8 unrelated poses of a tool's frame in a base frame.
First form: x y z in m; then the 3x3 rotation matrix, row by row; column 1 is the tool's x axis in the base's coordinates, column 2 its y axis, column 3 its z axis. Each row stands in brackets.
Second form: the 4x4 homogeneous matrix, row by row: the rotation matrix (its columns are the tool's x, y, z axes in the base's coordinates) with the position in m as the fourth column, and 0 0 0 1 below. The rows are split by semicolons. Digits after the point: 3 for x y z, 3 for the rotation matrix.
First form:
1: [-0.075, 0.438, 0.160], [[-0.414, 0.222, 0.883], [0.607, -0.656, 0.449], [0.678, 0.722, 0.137]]
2: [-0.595, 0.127, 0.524], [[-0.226, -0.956, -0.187], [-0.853, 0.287, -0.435], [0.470, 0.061, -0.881]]
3: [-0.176, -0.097, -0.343], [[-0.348, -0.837, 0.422], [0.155, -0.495, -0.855], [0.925, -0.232, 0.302]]
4: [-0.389, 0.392, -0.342], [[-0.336, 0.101, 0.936], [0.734, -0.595, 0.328], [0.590, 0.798, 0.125]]
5: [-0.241, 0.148, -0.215], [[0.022, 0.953, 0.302], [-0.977, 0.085, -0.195], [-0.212, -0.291, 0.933]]
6: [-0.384, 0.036, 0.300], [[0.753, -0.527, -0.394], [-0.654, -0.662, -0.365], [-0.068, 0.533, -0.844]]
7: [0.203, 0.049, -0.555], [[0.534, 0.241, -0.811], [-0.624, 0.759, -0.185], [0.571, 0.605, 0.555]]
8: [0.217, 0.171, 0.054], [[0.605, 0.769, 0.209], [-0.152, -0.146, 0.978], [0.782, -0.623, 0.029]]
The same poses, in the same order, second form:
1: -0.414, 0.222, 0.883, -0.075; 0.607, -0.656, 0.449, 0.438; 0.678, 0.722, 0.137, 0.160; 0, 0, 0, 1
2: -0.226, -0.956, -0.187, -0.595; -0.853, 0.287, -0.435, 0.127; 0.470, 0.061, -0.881, 0.524; 0, 0, 0, 1
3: -0.348, -0.837, 0.422, -0.176; 0.155, -0.495, -0.855, -0.097; 0.925, -0.232, 0.302, -0.343; 0, 0, 0, 1
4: -0.336, 0.101, 0.936, -0.389; 0.734, -0.595, 0.328, 0.392; 0.590, 0.798, 0.125, -0.342; 0, 0, 0, 1
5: 0.022, 0.953, 0.302, -0.241; -0.977, 0.085, -0.195, 0.148; -0.212, -0.291, 0.933, -0.215; 0, 0, 0, 1
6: 0.753, -0.527, -0.394, -0.384; -0.654, -0.662, -0.365, 0.036; -0.068, 0.533, -0.844, 0.300; 0, 0, 0, 1
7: 0.534, 0.241, -0.811, 0.203; -0.624, 0.759, -0.185, 0.049; 0.571, 0.605, 0.555, -0.555; 0, 0, 0, 1
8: 0.605, 0.769, 0.209, 0.217; -0.152, -0.146, 0.978, 0.171; 0.782, -0.623, 0.029, 0.054; 0, 0, 0, 1
